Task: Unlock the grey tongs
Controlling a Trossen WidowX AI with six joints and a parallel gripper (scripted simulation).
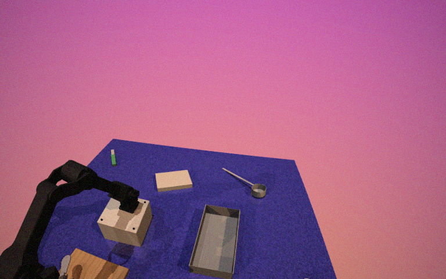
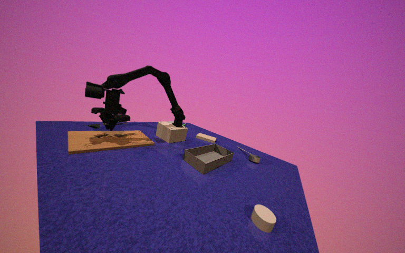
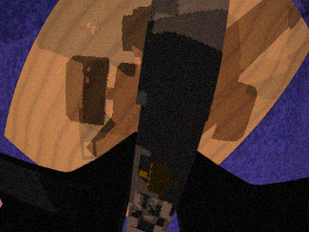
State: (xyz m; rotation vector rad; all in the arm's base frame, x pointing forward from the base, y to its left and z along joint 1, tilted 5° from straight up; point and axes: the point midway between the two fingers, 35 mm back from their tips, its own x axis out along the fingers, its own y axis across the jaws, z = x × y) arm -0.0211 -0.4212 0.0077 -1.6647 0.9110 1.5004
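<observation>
The yellow lock is 40 mm above my gripper tip. From my gripper tip the other things lie so: wooden board (60 mm below, 30 mm to the left, 20 mm behind); roasting tin (420 mm to the left, 390 mm ahead, 40 mm below); beige block (730 mm to the left, 100 mm ahead, 50 mm below).
</observation>
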